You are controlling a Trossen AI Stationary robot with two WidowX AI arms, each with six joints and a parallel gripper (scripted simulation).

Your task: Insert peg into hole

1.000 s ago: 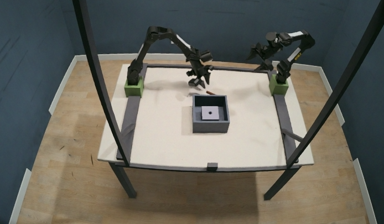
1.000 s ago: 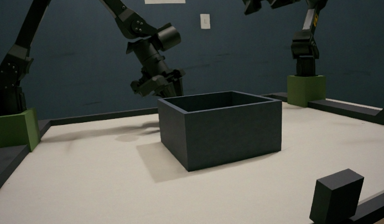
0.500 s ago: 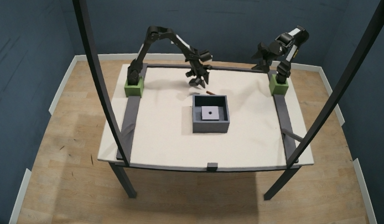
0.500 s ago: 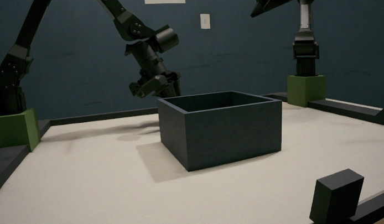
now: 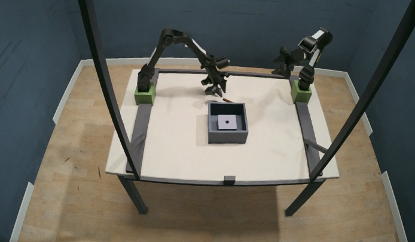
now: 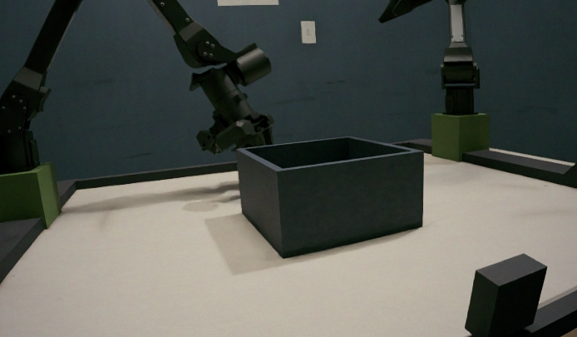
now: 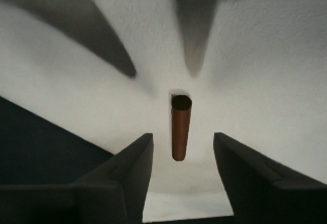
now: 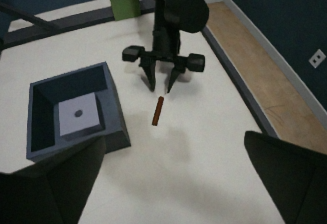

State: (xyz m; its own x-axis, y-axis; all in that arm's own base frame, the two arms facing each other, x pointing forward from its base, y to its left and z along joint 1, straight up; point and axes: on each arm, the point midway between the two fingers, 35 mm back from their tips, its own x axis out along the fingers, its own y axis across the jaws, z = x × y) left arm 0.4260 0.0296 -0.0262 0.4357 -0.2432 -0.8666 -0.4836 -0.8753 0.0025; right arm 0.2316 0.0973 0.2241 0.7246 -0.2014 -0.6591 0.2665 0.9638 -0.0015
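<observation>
My left gripper is now 60 mm above the brown peg, 50 mm to the left of it and 30 mm past it. The rest, counted from my left hand: grey plate 210 mm behind, 20 mm below, 10 mm to the right; box 210 mm behind, 40 mm below, 10 mm to the right.
</observation>
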